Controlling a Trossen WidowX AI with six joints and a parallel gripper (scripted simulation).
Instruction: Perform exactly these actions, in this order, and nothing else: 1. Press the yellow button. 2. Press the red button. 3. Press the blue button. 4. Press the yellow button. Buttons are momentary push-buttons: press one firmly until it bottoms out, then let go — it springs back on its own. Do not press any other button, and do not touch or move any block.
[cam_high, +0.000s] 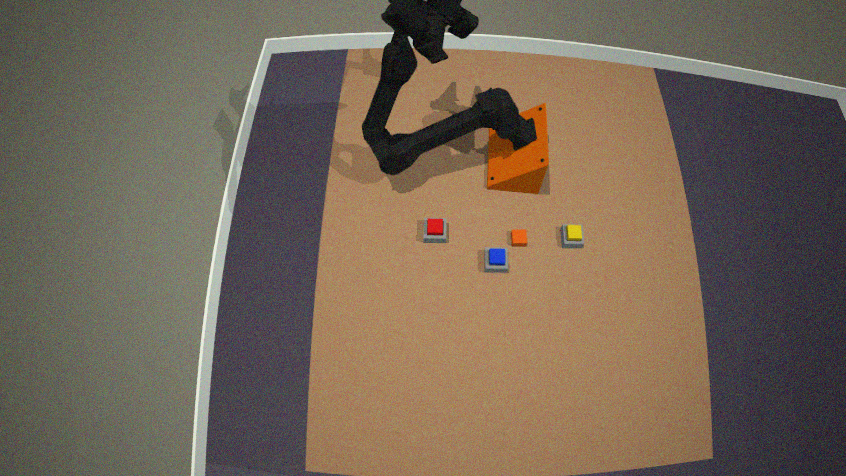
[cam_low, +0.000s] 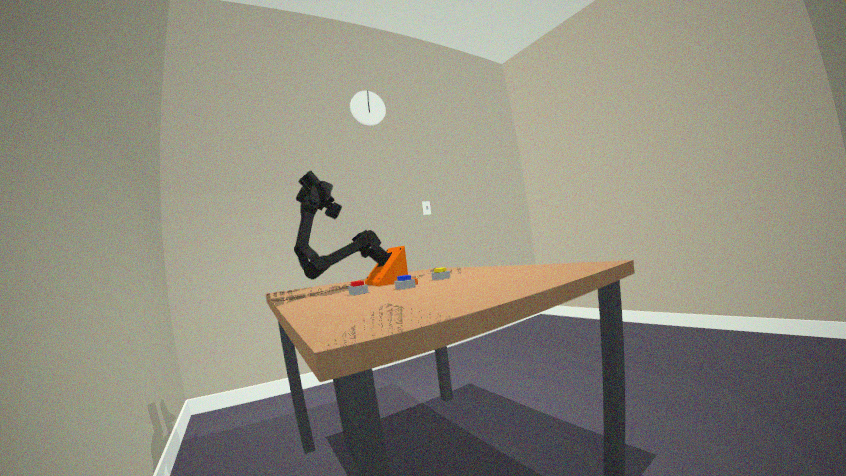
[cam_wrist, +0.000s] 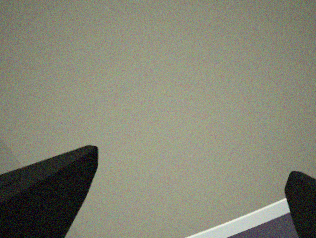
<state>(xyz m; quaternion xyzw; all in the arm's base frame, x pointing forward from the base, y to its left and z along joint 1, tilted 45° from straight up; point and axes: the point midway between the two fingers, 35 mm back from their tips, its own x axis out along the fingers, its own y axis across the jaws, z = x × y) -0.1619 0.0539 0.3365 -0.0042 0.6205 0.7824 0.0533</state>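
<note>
Now: gripper tip 440 mm short of the yellow button, 300 mm to the right of it and 310 mm above it. The rest, counted from my gripper tip: blue button (490 mm ahead, 120 mm to the left, 310 mm below); then red button (430 mm ahead, 10 mm to the right, 310 mm below); then small orange block (440 mm ahead, 180 mm to the left, 340 mm below).
</note>
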